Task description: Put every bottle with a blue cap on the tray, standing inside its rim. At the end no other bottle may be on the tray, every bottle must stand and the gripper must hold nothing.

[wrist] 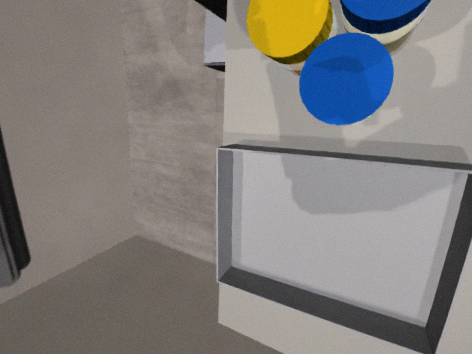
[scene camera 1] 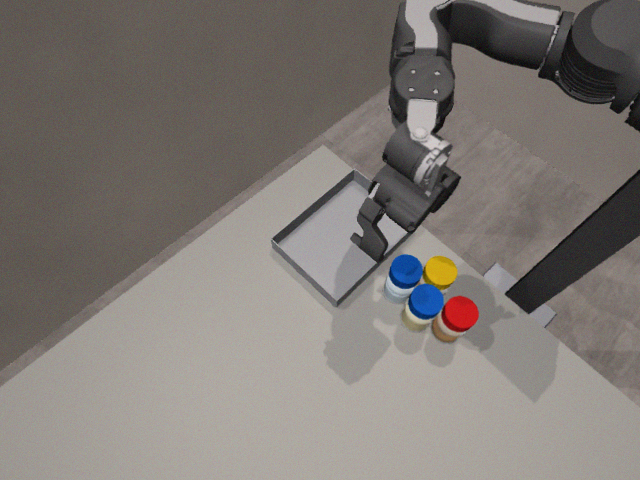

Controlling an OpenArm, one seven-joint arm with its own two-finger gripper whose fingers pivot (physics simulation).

Labels:
A grey tray shows in the wrist view and in scene camera 1. A red-capped bottle shows in scene camera 1 (459, 314); in the wrist view it is out of frame. A blue-capped bottle shows in the wrist view and in scene camera 1. The same spot on the grey tray: (wrist: 368, 243) is (scene camera 1: 326, 251). One and the same spot on the blue-capped bottle: (wrist: 345, 79) is (scene camera 1: 406, 269).

